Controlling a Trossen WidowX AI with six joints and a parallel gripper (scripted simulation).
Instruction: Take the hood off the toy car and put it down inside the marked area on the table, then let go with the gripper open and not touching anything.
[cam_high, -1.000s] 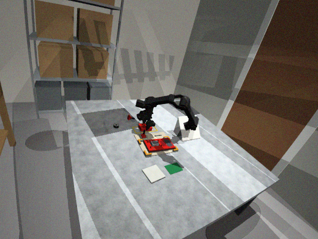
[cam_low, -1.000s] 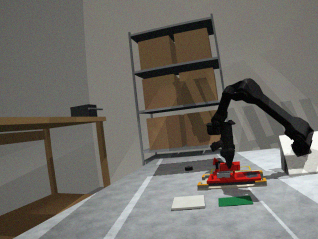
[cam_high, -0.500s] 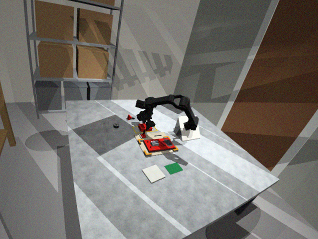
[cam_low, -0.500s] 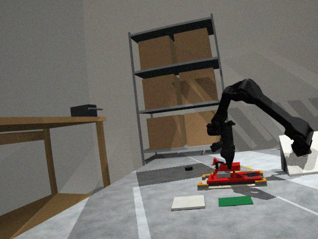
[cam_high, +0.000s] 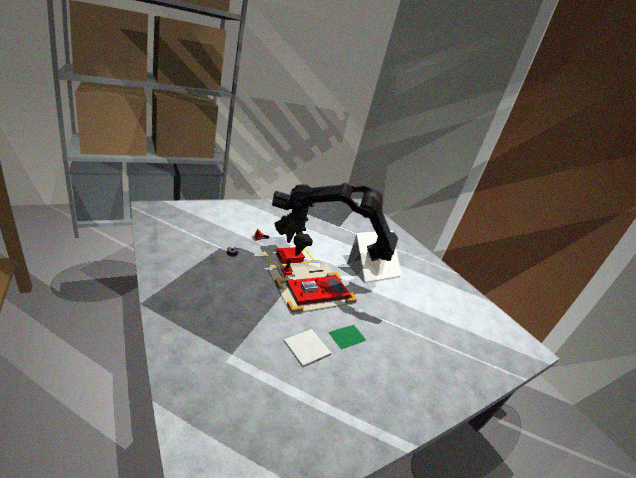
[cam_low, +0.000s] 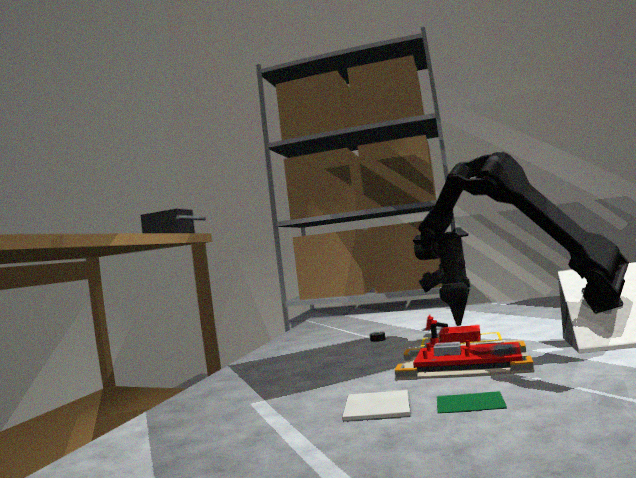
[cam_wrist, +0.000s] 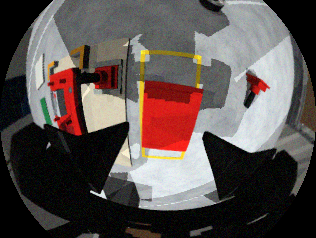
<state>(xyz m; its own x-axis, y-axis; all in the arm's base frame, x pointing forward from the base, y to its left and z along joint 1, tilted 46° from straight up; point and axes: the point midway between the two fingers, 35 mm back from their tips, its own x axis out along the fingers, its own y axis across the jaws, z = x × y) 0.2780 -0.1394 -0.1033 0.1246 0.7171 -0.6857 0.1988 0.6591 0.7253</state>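
Right now the red hood is 30 mm below my gripper tip. From my gripper tip the other things lie so: green wedge 50 mm ahead, 420 mm to the left, 40 mm below; then white flat plate 190 mm ahead, 400 mm to the left, 40 mm below; then black wheel 210 mm ahead, 90 mm to the right, 30 mm below.
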